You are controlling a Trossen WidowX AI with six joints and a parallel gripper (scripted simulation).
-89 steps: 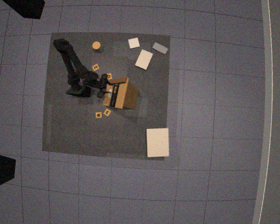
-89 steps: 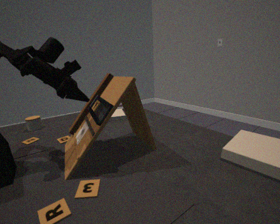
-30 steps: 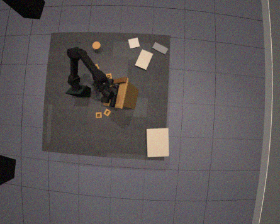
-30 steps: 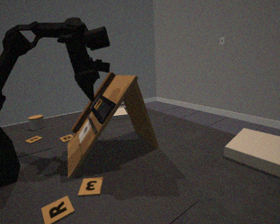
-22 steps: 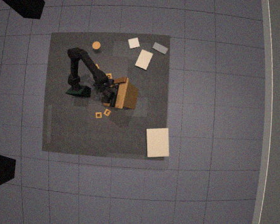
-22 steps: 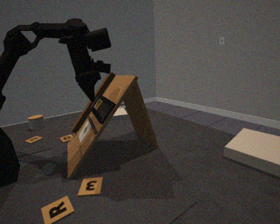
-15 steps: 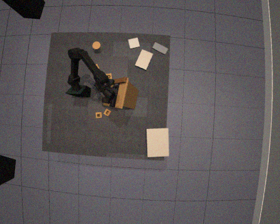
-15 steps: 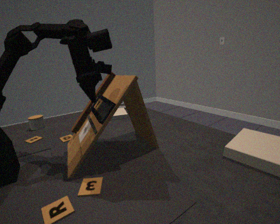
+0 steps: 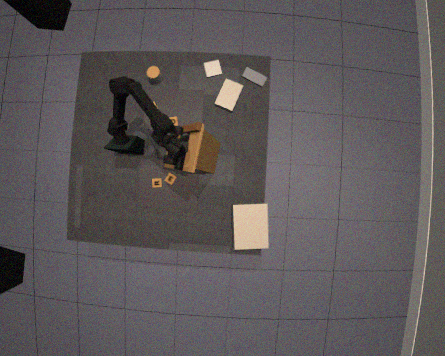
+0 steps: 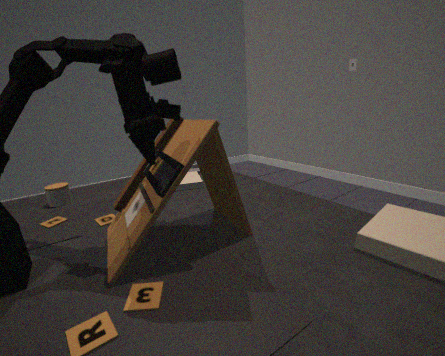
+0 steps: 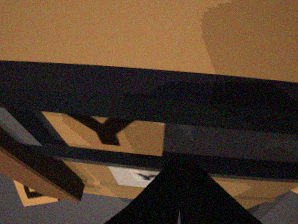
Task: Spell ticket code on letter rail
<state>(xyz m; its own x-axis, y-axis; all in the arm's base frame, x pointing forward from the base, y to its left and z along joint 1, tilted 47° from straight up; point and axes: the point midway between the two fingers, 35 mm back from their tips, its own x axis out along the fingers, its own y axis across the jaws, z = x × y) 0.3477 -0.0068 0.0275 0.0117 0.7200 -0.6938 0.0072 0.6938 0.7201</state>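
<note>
Now: the letter tile d 18 cm to the left of my gripper tip, 18 cm below it and 13 cm behind it. Round my gripper tip: white ticket: 9 cm below, 5 cm behind, 1 cm to the left; then letter tile: 18 cm below, 17 cm to the right, 7 cm behind; then cream slab: 42 cm to the left, 19 cm ahead, 17 cm below.
</note>
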